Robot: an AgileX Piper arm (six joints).
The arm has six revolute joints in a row. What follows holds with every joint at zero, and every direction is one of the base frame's.
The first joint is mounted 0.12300 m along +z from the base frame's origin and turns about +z.
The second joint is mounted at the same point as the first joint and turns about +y.
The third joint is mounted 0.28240 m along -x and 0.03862 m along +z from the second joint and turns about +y.
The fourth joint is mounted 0.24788 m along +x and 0.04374 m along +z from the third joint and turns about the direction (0.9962, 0, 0.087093).
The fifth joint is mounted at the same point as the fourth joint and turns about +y.
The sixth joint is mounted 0.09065 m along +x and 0.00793 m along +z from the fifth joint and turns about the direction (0.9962, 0, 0.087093).
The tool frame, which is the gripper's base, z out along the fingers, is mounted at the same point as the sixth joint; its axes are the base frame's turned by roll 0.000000, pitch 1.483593 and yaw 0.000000 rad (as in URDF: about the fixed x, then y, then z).
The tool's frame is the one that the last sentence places.
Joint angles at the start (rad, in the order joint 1, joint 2, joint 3, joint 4, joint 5, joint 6):
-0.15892 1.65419 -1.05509 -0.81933 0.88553 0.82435
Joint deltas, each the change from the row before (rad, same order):
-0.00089 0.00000 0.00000 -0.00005 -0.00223 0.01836
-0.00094 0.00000 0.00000 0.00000 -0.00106 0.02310
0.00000 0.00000 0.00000 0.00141 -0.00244 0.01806
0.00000 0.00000 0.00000 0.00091 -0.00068 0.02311
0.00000 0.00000 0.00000 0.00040 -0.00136 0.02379
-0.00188 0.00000 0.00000 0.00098 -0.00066 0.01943
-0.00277 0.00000 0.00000 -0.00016 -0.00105 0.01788
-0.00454 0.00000 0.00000 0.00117 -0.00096 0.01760
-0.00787 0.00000 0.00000 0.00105 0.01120 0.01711
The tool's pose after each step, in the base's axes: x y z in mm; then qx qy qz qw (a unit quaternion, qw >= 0). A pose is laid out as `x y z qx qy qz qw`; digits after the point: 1 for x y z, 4 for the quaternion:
306.0 -101.4 227.4 0.2419 0.9093 -0.2829 0.1859
306.0 -101.6 227.4 0.2527 0.9064 -0.2805 0.1894
306.2 -101.5 227.3 0.2609 0.9043 -0.2777 0.1927
306.2 -101.4 227.3 0.2715 0.9013 -0.2749 0.1961
306.3 -101.4 227.3 0.2821 0.8980 -0.2720 0.1998
306.2 -101.9 227.2 0.2919 0.8951 -0.2697 0.2023
306.0 -102.7 227.2 0.3009 0.8920 -0.2680 0.2048
305.6 -104.0 227.2 0.3110 0.8887 -0.2659 0.2067
303.8 -106.6 227.1 0.3242 0.8842 -0.2678 0.2036

